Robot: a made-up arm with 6 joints. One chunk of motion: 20 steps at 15 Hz.
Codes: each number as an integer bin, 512 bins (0 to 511) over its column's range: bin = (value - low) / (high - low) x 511, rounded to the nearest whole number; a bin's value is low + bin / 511 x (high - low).
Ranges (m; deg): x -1.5..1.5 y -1.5..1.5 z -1.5..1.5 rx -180..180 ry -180..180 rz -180..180
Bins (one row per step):
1: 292 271 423 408 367 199
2: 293 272 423 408 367 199
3: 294 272 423 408 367 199
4: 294 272 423 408 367 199
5: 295 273 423 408 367 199
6: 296 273 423 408 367 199
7: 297 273 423 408 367 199
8: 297 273 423 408 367 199
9: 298 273 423 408 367 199
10: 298 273 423 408 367 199
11: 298 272 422 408 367 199
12: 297 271 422 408 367 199
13: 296 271 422 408 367 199
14: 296 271 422 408 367 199
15: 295 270 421 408 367 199
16: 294 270 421 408 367 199
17: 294 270 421 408 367 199
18: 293 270 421 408 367 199
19: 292 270 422 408 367 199
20: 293 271 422 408 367 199
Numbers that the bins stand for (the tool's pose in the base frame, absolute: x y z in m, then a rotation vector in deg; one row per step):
1: 0.2143 0.0910 0.9834 107.44 78.55 -39.80
2: 0.2202 0.0969 0.9834 107.44 78.55 -39.80
3: 0.2260 0.0969 0.9834 107.44 78.55 -39.80
4: 0.2260 0.0969 0.9834 107.44 78.55 -39.80
5: 0.2319 0.1027 0.9834 107.44 78.55 -39.80
6: 0.2378 0.1027 0.9834 107.44 78.55 -39.80
7: 0.2436 0.1027 0.9834 107.44 78.55 -39.80
8: 0.2436 0.1027 0.9834 107.44 78.55 -39.80
9: 0.2495 0.1027 0.9834 107.44 78.55 -39.80
10: 0.2495 0.1027 0.9834 107.44 78.55 -39.80
11: 0.2495 0.0969 0.9775 107.44 78.55 -39.80
12: 0.2436 0.0910 0.9775 107.44 78.55 -39.80
13: 0.2378 0.0910 0.9775 107.44 78.55 -39.80
14: 0.2378 0.0910 0.9775 107.44 78.55 -39.80
15: 0.2319 0.0851 0.9716 107.44 78.55 -39.80
16: 0.2260 0.0851 0.9716 107.44 78.55 -39.80
17: 0.2260 0.0851 0.9716 107.44 78.55 -39.80
18: 0.2202 0.0851 0.9716 107.44 78.55 -39.80
19: 0.2143 0.0851 0.9775 107.44 78.55 -39.80
20: 0.2202 0.0910 0.9775 107.44 78.55 -39.80

